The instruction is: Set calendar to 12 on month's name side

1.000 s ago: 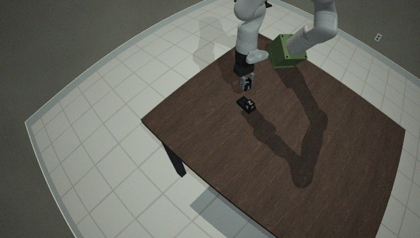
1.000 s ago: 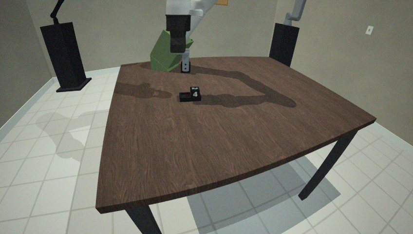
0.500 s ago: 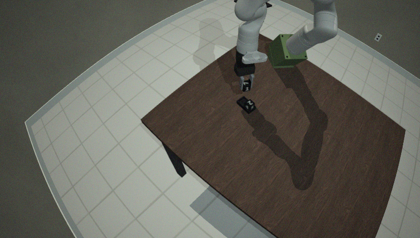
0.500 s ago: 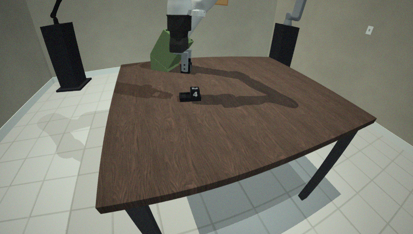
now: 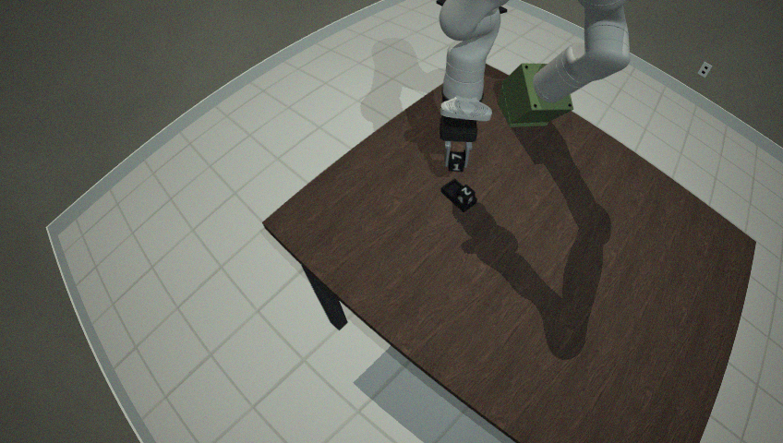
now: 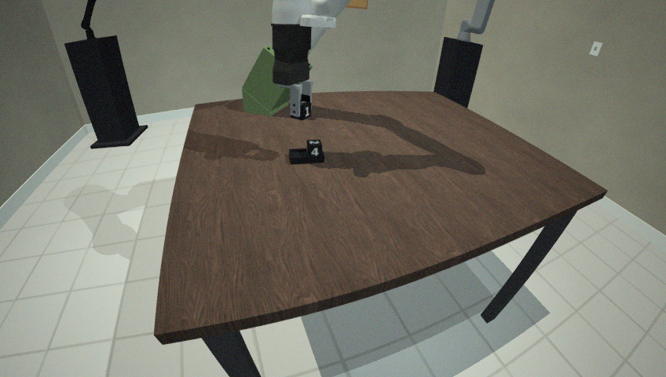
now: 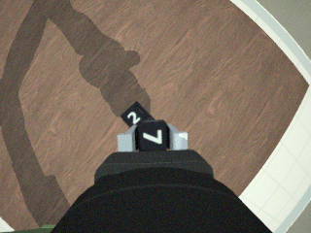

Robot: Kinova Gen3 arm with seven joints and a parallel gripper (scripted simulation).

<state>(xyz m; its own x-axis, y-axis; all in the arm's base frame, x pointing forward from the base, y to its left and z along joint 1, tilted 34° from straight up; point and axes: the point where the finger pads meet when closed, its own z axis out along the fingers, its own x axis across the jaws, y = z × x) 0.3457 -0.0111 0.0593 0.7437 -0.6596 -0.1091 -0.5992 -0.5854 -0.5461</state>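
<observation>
The black tray is 1 cm behind my hand, 1 cm to the left of it and 13 cm below it.
</observation>
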